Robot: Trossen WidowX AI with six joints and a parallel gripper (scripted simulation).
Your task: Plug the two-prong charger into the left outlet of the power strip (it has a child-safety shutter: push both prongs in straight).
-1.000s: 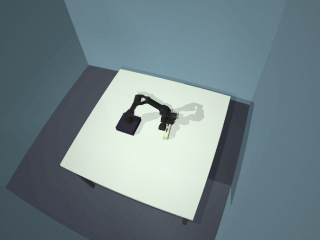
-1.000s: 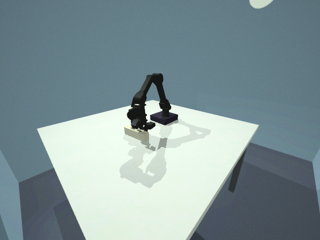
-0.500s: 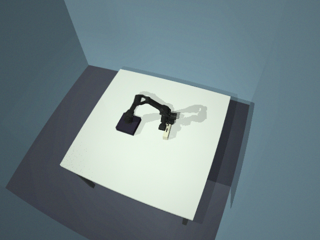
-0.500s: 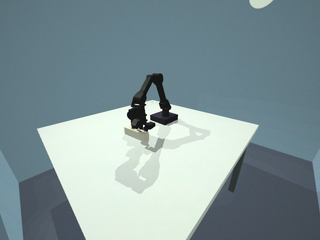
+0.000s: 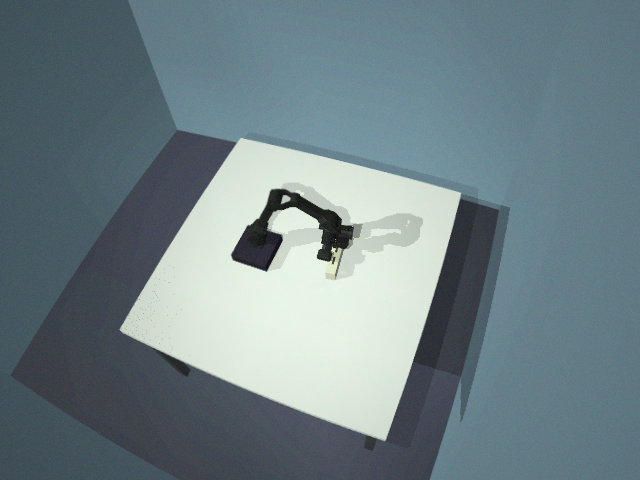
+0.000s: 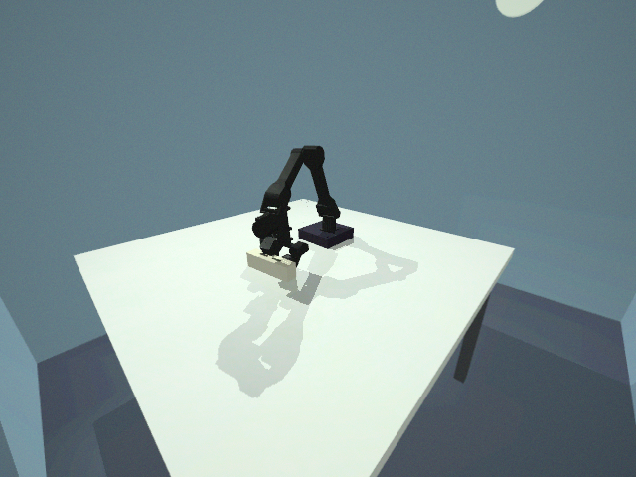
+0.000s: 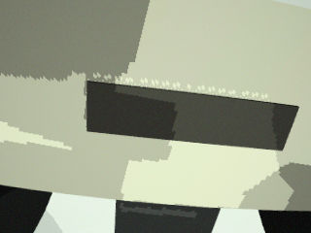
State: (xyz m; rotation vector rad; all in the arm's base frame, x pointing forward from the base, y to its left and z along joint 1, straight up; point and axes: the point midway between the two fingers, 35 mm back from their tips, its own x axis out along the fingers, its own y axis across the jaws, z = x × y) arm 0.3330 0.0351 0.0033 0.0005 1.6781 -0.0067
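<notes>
The two-prong charger is 2 cm ahead of my gripper tip and 1 cm above it.
</notes>
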